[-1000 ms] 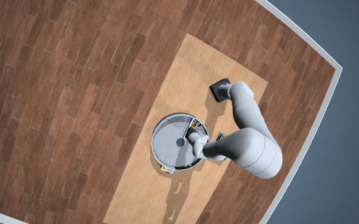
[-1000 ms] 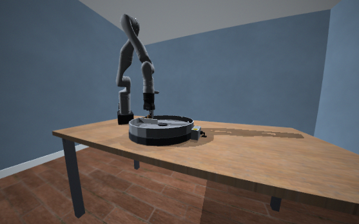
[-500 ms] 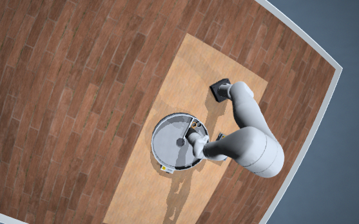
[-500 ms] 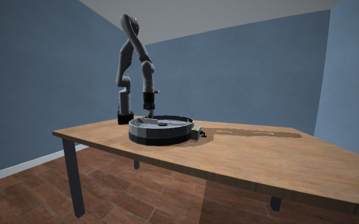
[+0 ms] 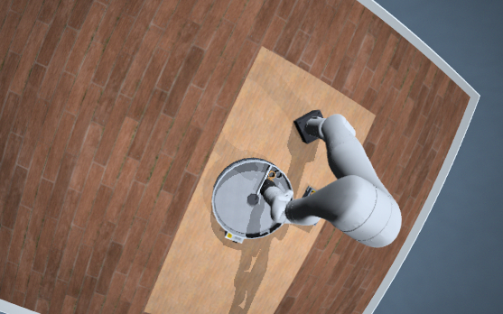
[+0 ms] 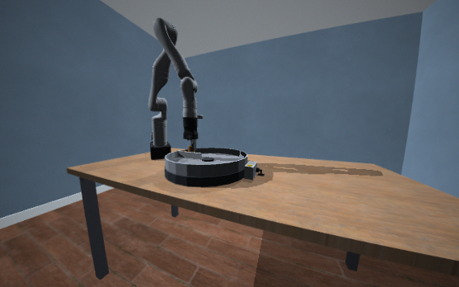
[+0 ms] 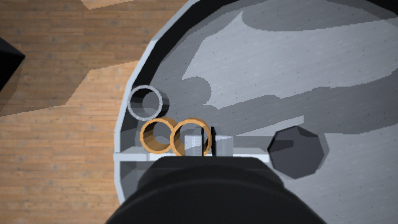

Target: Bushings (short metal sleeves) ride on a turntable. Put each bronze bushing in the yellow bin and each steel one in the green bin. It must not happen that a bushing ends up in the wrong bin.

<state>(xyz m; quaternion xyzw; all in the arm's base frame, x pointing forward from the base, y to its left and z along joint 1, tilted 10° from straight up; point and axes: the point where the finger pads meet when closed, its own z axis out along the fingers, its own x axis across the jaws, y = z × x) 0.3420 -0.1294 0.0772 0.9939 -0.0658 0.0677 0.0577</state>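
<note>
Now: the bin 320 mm to the left of my hand, 90 mm below it and 70 mm ahead of it. Round my hand: turntable: 100 mm ahead, 60 mm below, 40 mm to the right.
</note>
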